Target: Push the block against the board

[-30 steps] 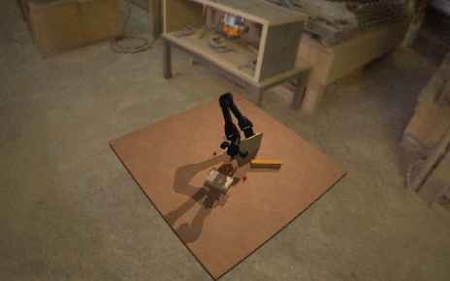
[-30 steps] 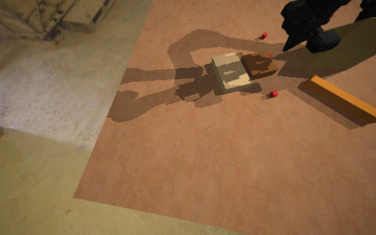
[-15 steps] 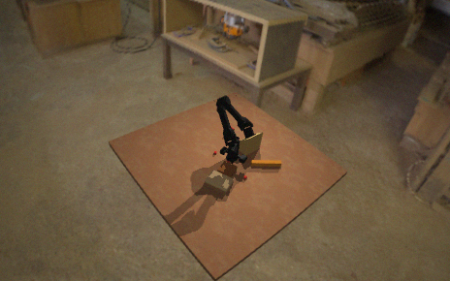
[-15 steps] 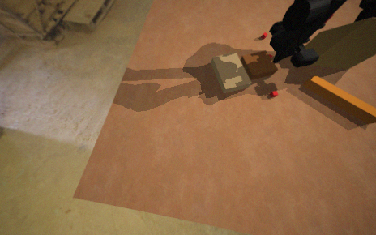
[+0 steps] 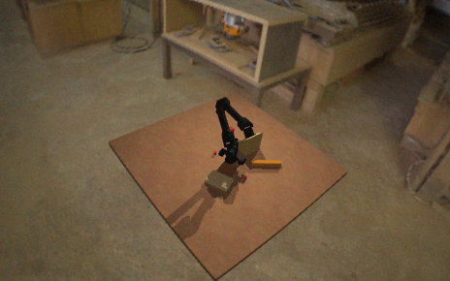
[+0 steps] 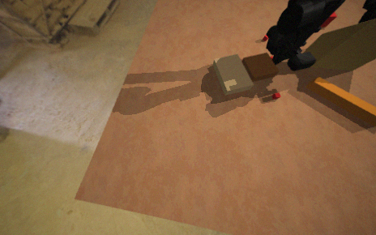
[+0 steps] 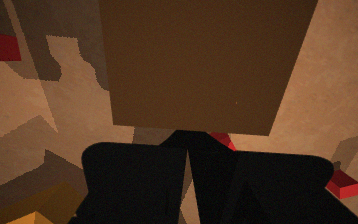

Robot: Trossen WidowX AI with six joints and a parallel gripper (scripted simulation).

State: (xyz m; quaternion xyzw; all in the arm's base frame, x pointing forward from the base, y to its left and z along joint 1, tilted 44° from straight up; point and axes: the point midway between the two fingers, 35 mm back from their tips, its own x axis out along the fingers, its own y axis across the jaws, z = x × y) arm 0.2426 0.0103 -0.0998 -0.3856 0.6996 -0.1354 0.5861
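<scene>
Now: the brown square block 6 cm ahead of my gripper tip, 2 cm to the left of it and 1 cm above it. The rest, counted from my gripper tip: cream rectangular block (16 cm ahead, 7 cm to the left, 1 cm above); orange long bar (22 cm behind, 14 cm to the left, 1 cm above).
</scene>
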